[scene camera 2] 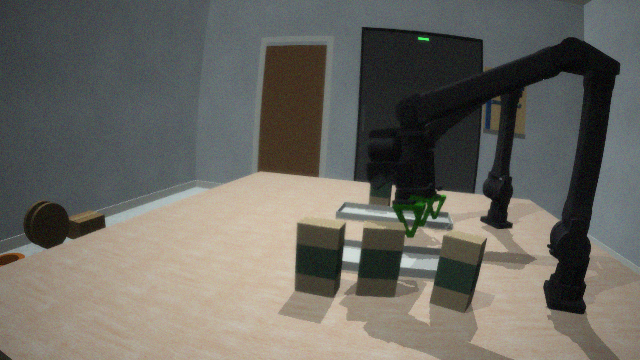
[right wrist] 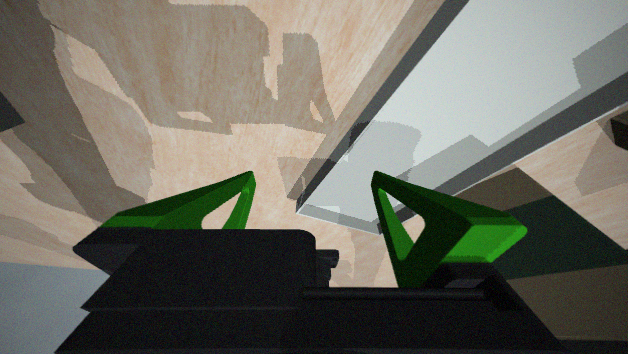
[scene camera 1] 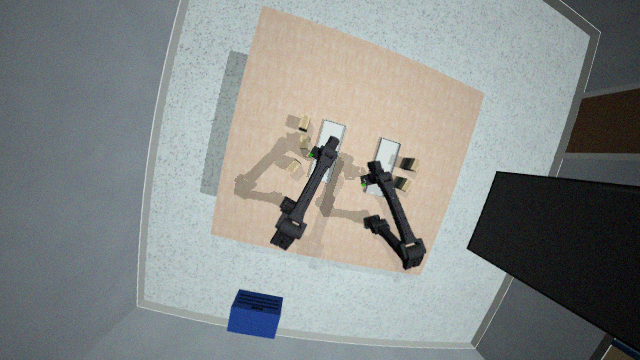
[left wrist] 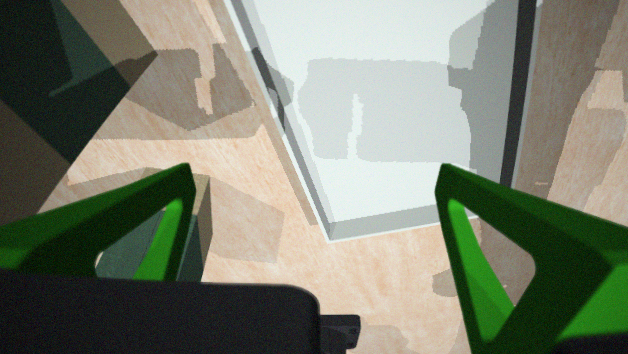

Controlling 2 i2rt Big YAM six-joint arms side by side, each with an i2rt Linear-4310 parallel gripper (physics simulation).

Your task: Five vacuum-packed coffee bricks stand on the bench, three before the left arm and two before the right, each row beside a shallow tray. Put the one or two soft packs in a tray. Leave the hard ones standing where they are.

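Places are measured from the left arm's base along level axes (x up, y right, z ahead), in metres.
Pixels of known places: left gripper, between the fingertips: [scene camera 2: 416,231] [left wrist: 315,176]; right gripper, between the fingertips: [right wrist: 313,177] [scene camera 1: 367,179]; left arm's base, origin of its link: [scene camera 2: 562,299] [scene camera 1: 290,205]; right arm's base, origin of its link: [scene camera 2: 495,223] [scene camera 1: 371,221].
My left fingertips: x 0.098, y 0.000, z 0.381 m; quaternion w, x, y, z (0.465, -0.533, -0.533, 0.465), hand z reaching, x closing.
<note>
For each thing: its top centre in the pictures, then the offset to it from my left fingertips. Level surfaces: height alone.
- middle brick, centre of its top: [scene camera 2: 384,225] [scene camera 1: 304,141] dx +0.042, dy -0.132, dz +0.033 m
- third brick, centre of its top: [scene camera 2: 466,236] [scene camera 1: 293,166] dx +0.042, dy -0.113, dz -0.124 m
- shallow tray, centre of its top: [scene camera 2: 389,254] [scene camera 1: 327,151] dx -0.076, dy +0.029, dz +0.063 m
- wooden bench, height of its surface: dx -0.098 m
Three tan bricks with green bands stand upright in a row: one brick [scene camera 1: 304,123] [scene camera 2: 320,257], a middle brick [scene camera 1: 304,142] [scene camera 2: 381,260] and a third brick [scene camera 1: 293,166] [scene camera 2: 458,271]. Beside them lies a shallow tray [scene camera 1: 334,127] [scene camera 2: 420,272] [left wrist: 400,220]. Two more bricks, one [scene camera 1: 409,164] and one [scene camera 1: 402,183] [right wrist: 560,235], stand right of the other tray [scene camera 1: 390,145] [scene camera 2: 350,212] [right wrist: 500,60]. My left gripper [left wrist: 315,176] is open and empty above its tray and the brick row. My right gripper [right wrist: 313,177] is open and empty by the near end of its tray.
The two arms stand at the near edge of the wooden bench [scene camera 1: 375,70] [scene camera 2: 200,250]. A blue box [scene camera 1: 255,314] stands on the floor beyond that edge. A large black panel [scene camera 1: 565,240] shows at the right in scene camera 1.
</note>
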